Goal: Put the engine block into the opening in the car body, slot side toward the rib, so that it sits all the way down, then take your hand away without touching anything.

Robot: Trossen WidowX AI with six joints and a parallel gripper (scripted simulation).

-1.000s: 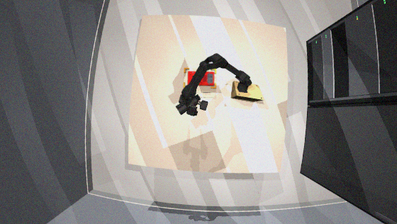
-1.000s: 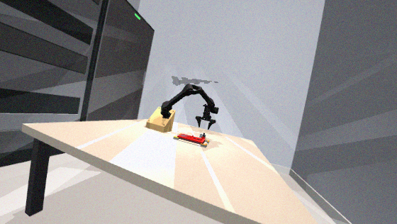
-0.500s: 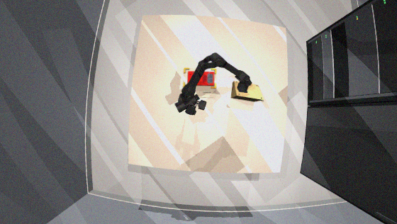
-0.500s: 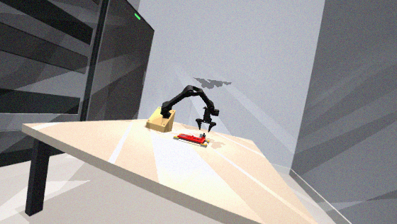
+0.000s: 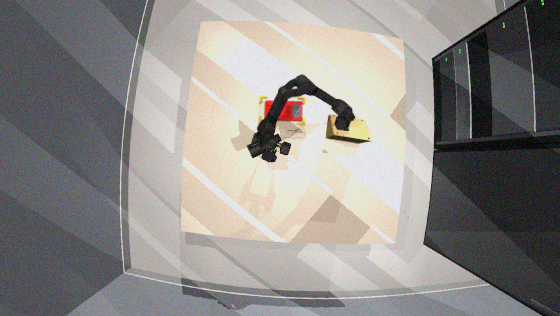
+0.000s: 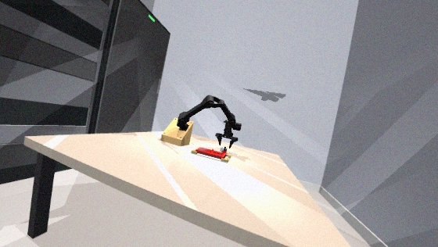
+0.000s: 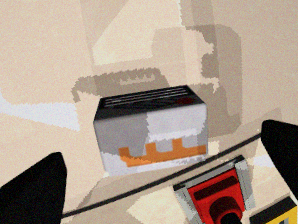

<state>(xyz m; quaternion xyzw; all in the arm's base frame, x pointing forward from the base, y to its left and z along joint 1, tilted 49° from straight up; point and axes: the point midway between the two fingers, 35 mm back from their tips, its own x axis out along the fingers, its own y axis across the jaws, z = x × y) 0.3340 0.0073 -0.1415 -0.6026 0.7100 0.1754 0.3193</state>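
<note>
My gripper tip is now 3 cm above the engine block and 1 cm past it.
</note>
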